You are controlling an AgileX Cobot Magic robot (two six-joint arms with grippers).
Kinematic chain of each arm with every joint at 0, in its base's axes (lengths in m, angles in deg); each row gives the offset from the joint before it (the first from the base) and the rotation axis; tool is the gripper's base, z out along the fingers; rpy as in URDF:
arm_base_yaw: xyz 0 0 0.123 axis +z
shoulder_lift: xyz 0 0 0 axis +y
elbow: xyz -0.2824 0 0.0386 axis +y
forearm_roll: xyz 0.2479 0 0.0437 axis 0.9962 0 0.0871
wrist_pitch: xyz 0 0 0 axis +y
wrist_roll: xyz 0.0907 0 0.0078 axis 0.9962 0 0.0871
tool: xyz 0 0 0 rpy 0 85 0
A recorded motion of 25 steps. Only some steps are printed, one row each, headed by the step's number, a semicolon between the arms.
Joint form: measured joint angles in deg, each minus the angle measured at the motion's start. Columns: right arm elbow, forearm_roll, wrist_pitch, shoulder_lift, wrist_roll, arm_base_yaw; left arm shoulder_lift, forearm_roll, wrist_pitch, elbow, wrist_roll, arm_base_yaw.
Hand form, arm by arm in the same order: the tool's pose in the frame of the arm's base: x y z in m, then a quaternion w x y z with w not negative. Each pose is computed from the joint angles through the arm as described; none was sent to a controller.
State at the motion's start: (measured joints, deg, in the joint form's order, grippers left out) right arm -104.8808 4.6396 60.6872 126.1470 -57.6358 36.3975; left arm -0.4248 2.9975 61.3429 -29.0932 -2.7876 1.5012
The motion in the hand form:
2: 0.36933 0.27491 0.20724 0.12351 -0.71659 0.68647 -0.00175; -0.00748 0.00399 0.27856 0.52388 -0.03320 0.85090 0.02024
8: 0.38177 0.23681 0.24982 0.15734 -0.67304 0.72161 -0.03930; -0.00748 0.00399 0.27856 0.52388 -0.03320 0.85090 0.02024
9: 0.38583 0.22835 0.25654 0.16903 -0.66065 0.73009 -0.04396; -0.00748 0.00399 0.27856 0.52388 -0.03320 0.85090 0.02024
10: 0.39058 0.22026 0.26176 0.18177 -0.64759 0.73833 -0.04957; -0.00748 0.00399 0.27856 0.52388 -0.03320 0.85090 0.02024
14: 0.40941 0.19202 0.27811 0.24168 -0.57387 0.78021 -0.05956; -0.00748 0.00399 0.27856 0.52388 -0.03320 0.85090 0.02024
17: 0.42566 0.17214 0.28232 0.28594 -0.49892 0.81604 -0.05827; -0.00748 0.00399 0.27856 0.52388 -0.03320 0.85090 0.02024
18: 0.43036 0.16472 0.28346 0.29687 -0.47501 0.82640 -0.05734; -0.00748 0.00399 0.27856 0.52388 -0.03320 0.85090 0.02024
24: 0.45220 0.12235 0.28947 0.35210 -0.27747 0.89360 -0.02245; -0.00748 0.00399 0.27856 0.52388 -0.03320 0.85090 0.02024
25: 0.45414 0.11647 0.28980 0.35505 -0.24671 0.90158 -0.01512; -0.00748 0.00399 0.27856 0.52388 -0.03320 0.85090 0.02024
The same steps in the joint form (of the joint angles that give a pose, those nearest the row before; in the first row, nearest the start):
2: 0.00 -2.10 1.19 -2.13 0.47 -0.18; 0.00 0.00 0.00 0.00 0.00 0.00
8: 0.00 -5.73 1.95 -7.54 3.98 -4.39; 0.00 0.00 0.00 0.00 0.00 0.00
9: 0.00 -5.92 1.33 -8.36 4.60 -5.55; 0.00 0.00 0.00 0.00 0.00 0.00
10: 0.00 -6.21 0.33 -8.95 5.32 -6.70; 0.00 0.00 0.00 0.00 0.00 0.00
14: 0.00 -6.35 -5.18 -10.56 10.98 -10.99; 0.00 0.00 0.00 0.00 0.00 0.00
17: 0.00 -6.35 -10.29 -10.56 17.72 -14.12; 0.00 0.00 0.00 0.00 0.00 0.00
18: 0.00 -6.35 -11.56 -10.56 19.77 -15.20; 0.00 0.00 0.00 0.00 0.00 0.00
24: 0.00 -6.35 -17.69 -10.56 39.31 -21.03; 0.00 0.00 0.00 0.00 0.00 0.00
25: 0.00 -6.35 -18.00 -10.56 42.45 -21.79; 0.00 0.00 0.00 0.00 0.00 0.00

